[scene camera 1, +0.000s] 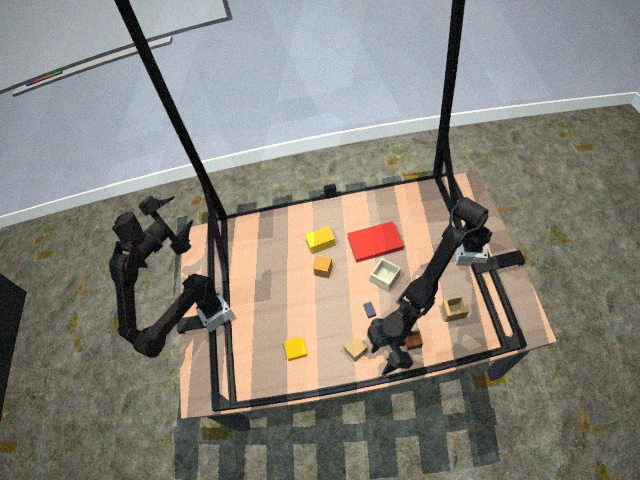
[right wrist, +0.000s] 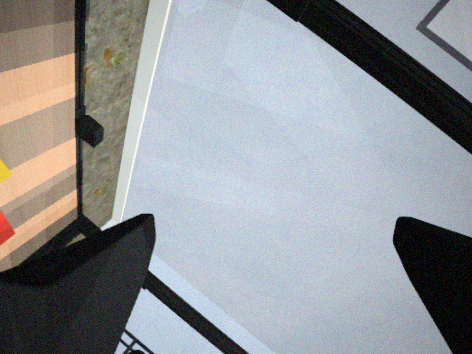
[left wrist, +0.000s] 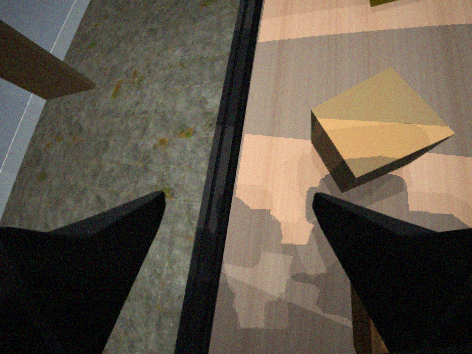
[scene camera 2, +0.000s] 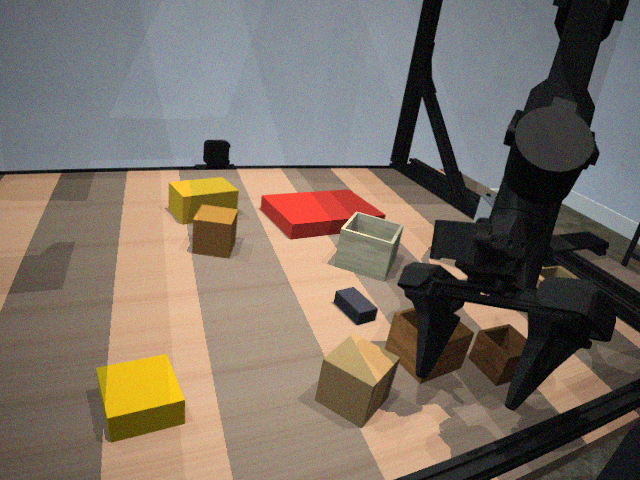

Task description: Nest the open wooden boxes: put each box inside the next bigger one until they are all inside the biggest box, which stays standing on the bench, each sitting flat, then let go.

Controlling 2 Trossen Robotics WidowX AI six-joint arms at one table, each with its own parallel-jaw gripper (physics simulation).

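Frame: origin at the left arm's base, x left, y back, z up, level; metres.
Seen in the pictures: left gripper, fingertip midpoint: (scene camera 1: pixel 377 363) (left wrist: pixel 240 199) (scene camera 2: pixel 461 392); right gripper, fingertip midpoint: (scene camera 1: pixel 183 208) (right wrist: pixel 275 228); left arm's base, origin of the base link: (scene camera 1: pixel 473 244); right arm's base, origin of the base link: (scene camera 1: pixel 211 308).
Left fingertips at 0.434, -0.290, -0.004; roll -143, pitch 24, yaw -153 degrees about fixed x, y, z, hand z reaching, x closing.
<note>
Pixels of each thing's middle, then the offset from my left fingertips to it, as dx, dy, dz.
- pale green open box, body centre: (scene camera 2: pixel 369 245) (scene camera 1: pixel 385 275) -0.312, -0.003, -0.029
- tan open box, body centre: (scene camera 2: pixel 551 295) (scene camera 1: pixel 454 309) -0.206, +0.229, -0.031
- smaller dark brown open box, body centre: (scene camera 2: pixel 503 354) (scene camera 1: pixel 413 340) -0.096, +0.102, -0.039
- solid tan block, body centre: (left wrist: pixel 363 138) (scene camera 2: pixel 357 379) (scene camera 1: pixel 355 348) -0.050, -0.072, -0.033
- Navy, body centre: (scene camera 2: pixel 355 305) (scene camera 1: pixel 369 309) -0.191, -0.043, -0.049
A pale green open box (scene camera 1: pixel 385 274) (scene camera 2: pixel 368 253) stands upright mid-table. A tan open box (scene camera 1: pixel 455 315) stands at the right, mostly hidden in scene camera 2. A brown open box (scene camera 2: pixel 403 343) stands behind one left finger; the arm hides it in scene camera 1. A smaller dark brown open box (scene camera 1: pixel 413 341) (scene camera 2: pixel 485 356) stands beside it, apart. No box is nested in another. My left gripper (scene camera 1: pixel 378 360) (scene camera 2: pixel 466 392) (left wrist: pixel 240 199) is open and empty, above the table near these two brown boxes. My right gripper (scene camera 1: pixel 181 210) (right wrist: pixel 275 228) is open and empty, raised off the table's left side.
A solid tan block (scene camera 1: pixel 355 348) (scene camera 2: pixel 343 384) (left wrist: pixel 380 135) stands near the left gripper. Navy (scene camera 1: pixel 369 309) (scene camera 2: pixel 355 305), red (scene camera 1: pixel 375 241) (scene camera 2: pixel 315 211), orange (scene camera 1: pixel 323 267) (scene camera 2: pixel 212 235) and two yellow blocks (scene camera 1: pixel 320 239) (scene camera 1: pixel 295 348) lie around. A black rail (left wrist: pixel 215 185) runs along the edge.
</note>
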